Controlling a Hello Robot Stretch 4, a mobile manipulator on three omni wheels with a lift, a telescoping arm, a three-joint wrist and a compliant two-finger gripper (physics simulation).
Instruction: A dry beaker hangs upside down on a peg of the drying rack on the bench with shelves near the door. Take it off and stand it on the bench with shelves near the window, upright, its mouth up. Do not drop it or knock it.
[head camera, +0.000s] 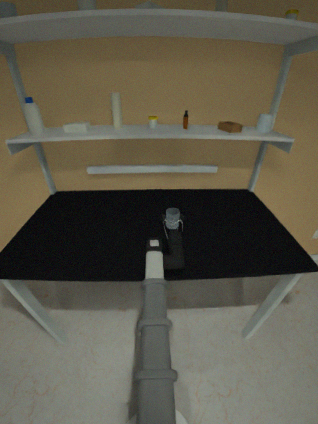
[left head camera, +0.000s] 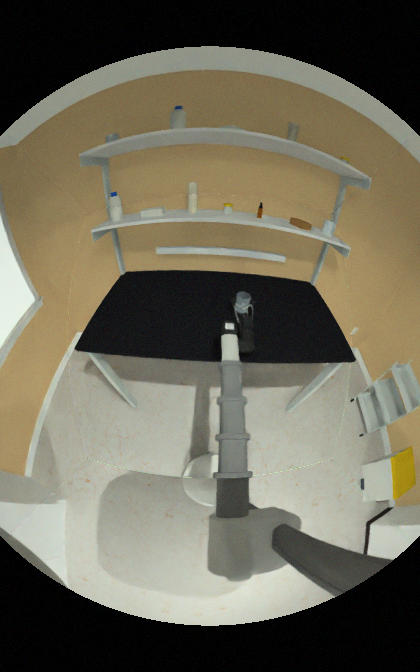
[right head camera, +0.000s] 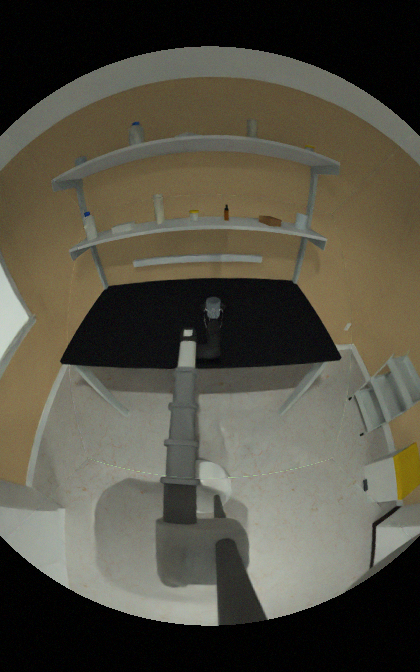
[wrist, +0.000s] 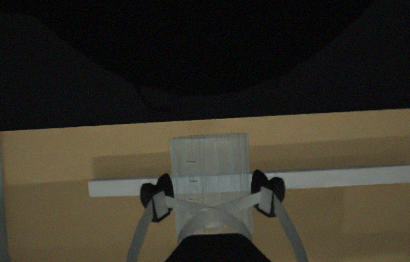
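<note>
A clear beaker stands between the fingers of my gripper, which is shut on its sides. In the head views its upper end looks like an open mouth, and it looks upright. The gripper holds it over the black top of the bench with shelves, a little right of the middle. The wrist view is upside down, with the bench top above. I cannot tell whether the beaker touches the bench. The drying rack does not show.
A lower shelf with bottles, a brown block and jars runs behind the bench, above a pale wall rail. An upper shelf hangs higher. A step stool and a yellow-and-white box stand at the right.
</note>
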